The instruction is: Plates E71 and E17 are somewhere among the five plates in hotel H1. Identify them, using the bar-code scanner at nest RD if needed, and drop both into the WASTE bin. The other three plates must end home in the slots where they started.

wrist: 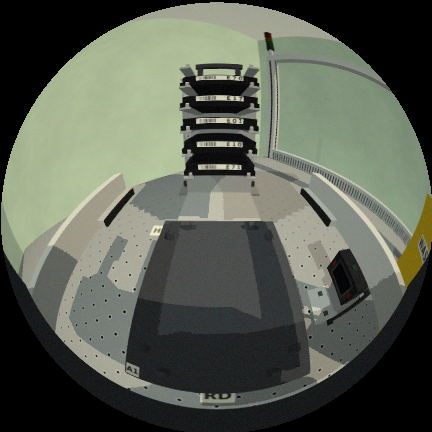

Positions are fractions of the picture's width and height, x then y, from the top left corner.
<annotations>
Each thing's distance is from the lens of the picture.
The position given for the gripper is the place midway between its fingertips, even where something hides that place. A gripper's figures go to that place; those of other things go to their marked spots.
gripper (0.50, 0.41): 11 cm
hotel H1 (0.46, 0.42): 33 cm
nest RD (0.51, 0.71): 10 cm
black scanner head (0.83, 0.65): 14 cm
The marked spots on the nest RD and the black scanner head are 11 cm apart.
</annotations>
